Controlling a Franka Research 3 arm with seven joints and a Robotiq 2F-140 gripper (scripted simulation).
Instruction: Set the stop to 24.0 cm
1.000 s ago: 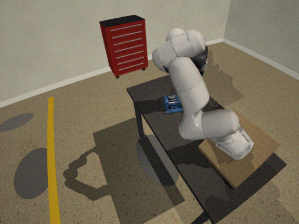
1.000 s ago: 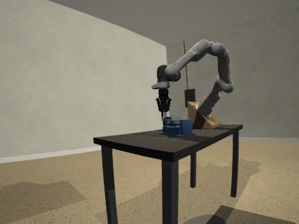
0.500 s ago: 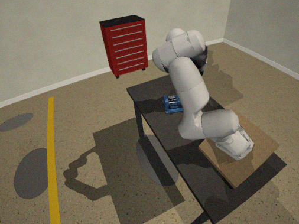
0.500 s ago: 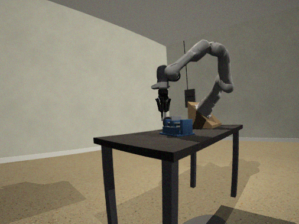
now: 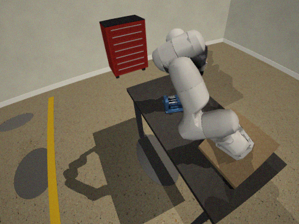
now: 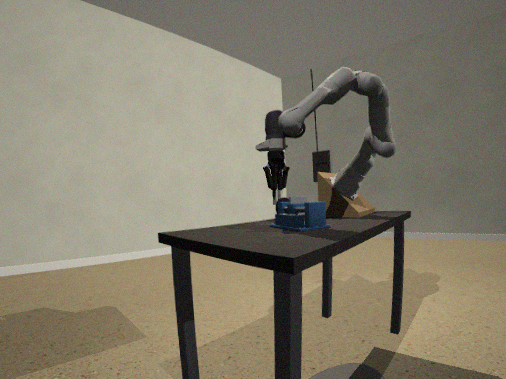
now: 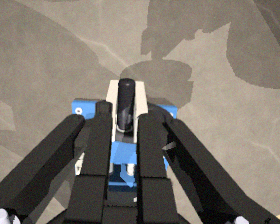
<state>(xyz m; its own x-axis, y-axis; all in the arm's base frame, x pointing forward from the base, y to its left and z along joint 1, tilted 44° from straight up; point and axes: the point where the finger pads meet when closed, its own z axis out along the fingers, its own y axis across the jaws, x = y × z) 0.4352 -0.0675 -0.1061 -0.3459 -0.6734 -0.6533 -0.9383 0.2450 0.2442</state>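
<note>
The handwheel grip is 2 cm below my hand.
</note>
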